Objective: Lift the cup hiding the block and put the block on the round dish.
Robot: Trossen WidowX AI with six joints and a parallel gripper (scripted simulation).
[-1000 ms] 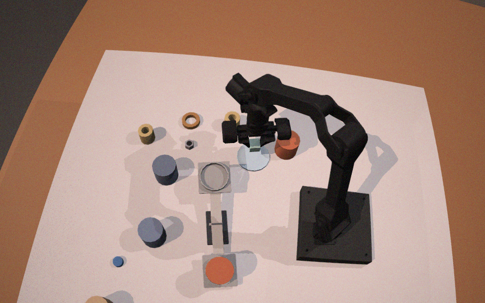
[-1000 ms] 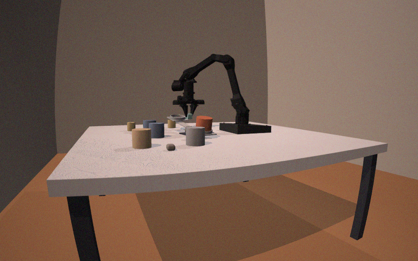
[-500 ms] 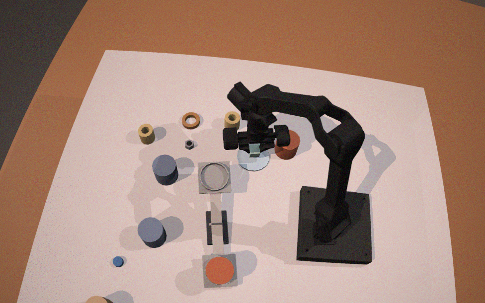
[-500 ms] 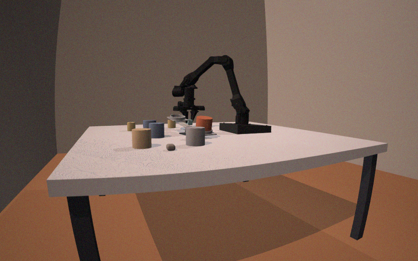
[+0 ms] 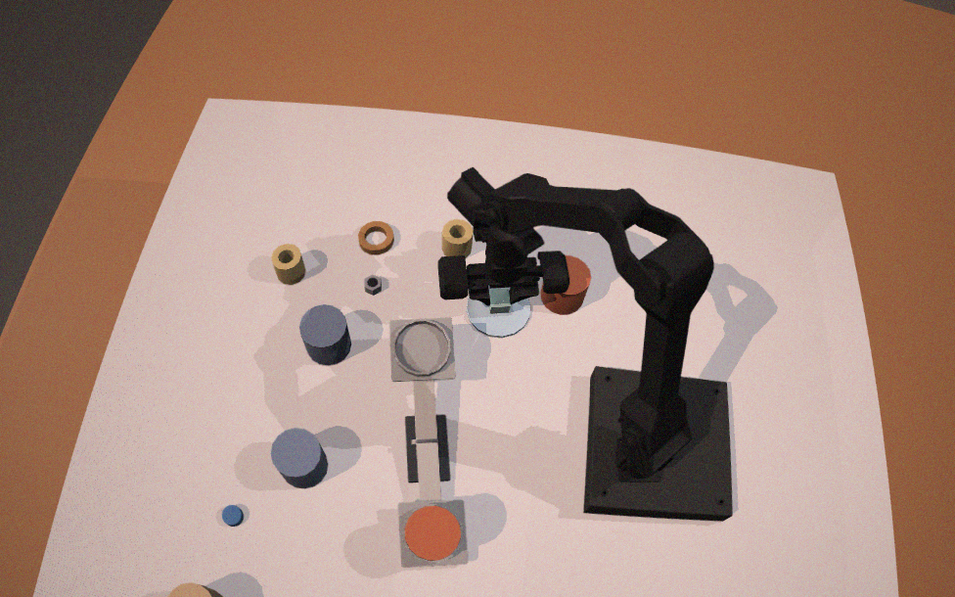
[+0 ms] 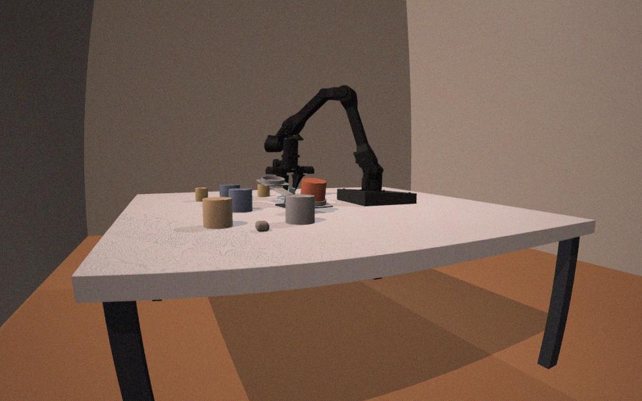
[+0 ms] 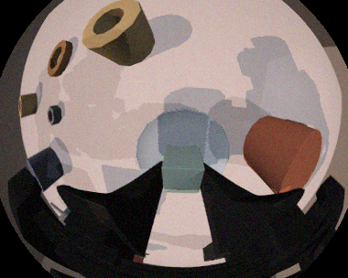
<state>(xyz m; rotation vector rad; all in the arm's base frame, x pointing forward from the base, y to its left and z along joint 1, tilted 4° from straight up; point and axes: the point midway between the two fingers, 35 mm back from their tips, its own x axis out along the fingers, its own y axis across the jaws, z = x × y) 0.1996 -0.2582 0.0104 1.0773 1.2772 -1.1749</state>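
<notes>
Now: the green block right at my gripper tip. The rest, counted from my gripper tip: hex nut 20 cm ahead, 3 cm to the right, 1 cm below; pale blue round dish 2 cm below; balance beam 10 cm ahead, 23 cm to the left, 2 cm above.
</notes>
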